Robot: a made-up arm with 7 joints. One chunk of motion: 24 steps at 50 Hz.
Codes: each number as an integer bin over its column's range. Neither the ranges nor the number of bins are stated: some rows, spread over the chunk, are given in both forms.
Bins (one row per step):
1: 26 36 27 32 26 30 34
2: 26 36 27 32 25 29 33
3: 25 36 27 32 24 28 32
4: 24 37 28 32 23 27 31
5: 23 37 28 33 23 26 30
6: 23 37 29 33 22 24 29
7: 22 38 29 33 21 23 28
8: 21 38 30 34 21 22 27
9: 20 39 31 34 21 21 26
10: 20 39 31 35 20 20 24
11: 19 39 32 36 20 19 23
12: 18 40 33 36 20 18 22
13: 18 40 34 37 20 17 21
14: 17 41 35 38 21 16 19
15: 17 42 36 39 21 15 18
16: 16 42 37 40 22 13 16
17: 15 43 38 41 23 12 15
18: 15 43 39 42 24 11 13
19: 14 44 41 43 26 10 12
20: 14 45 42 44 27 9 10
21: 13 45 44 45 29 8 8
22: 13 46 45 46 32 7 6
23: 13 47 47 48 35 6 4
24: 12 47 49 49 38 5 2
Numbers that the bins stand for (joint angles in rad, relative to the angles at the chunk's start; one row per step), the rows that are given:
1: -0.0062 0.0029 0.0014 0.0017 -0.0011 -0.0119 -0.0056
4: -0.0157 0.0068 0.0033 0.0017 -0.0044 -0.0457 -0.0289
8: -0.0300 0.0108 0.0071 0.0087 -0.0067 -0.1021 -0.0600
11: -0.0395 0.0148 0.0110 0.0157 -0.0078 -0.1359 -0.0911
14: -0.0490 0.0227 0.0167 0.0227 -0.0067 -0.1697 -0.1222
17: -0.0586 0.0306 0.0224 0.0332 -0.0044 -0.2148 -0.1533
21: -0.0681 0.0386 0.0338 0.0471 0.0022 -0.2598 -0.2078
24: -0.0729 0.0465 0.0433 0.0611 0.0122 -0.2937 -0.2544
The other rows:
2: -0.0062 0.0029 0.0014 0.0017 -0.0022 -0.0232 -0.0133
3: -0.0110 0.0029 0.0014 0.0017 -0.0033 -0.0344 -0.0211
5: -0.0205 0.0068 0.0033 0.0052 -0.0044 -0.0570 -0.0367
6: -0.0205 0.0068 0.0052 0.0052 -0.0056 -0.0795 -0.0444
7: -0.0252 0.0108 0.0052 0.0052 -0.0067 -0.0908 -0.0522
9: -0.0348 0.0148 0.0090 0.0087 -0.0067 -0.1133 -0.0678
10: -0.0348 0.0148 0.0090 0.0122 -0.0078 -0.1246 -0.0833
12: -0.0443 0.0187 0.0129 0.0157 -0.0078 -0.1471 -0.0989
13: -0.0443 0.0187 0.0148 0.0192 -0.0078 -0.1584 -0.1067
15: -0.0490 0.0267 0.0186 0.0262 -0.0067 -0.1810 -0.1300
16: -0.0538 0.0267 0.0205 0.0297 -0.0056 -0.2035 -0.1456
18: -0.0586 0.0306 0.0243 0.0367 -0.0033 -0.2260 -0.1689
19: -0.0633 0.0346 0.0281 0.0402 -0.0011 -0.2373 -0.1767
20: -0.0633 0.0386 0.0300 0.0437 0.0000 -0.2486 -0.1922
22: -0.0681 0.0425 0.0357 0.0506 0.0056 -0.2711 -0.2233
23: -0.0681 0.0465 0.0395 0.0576 0.0089 -0.2824 -0.2389

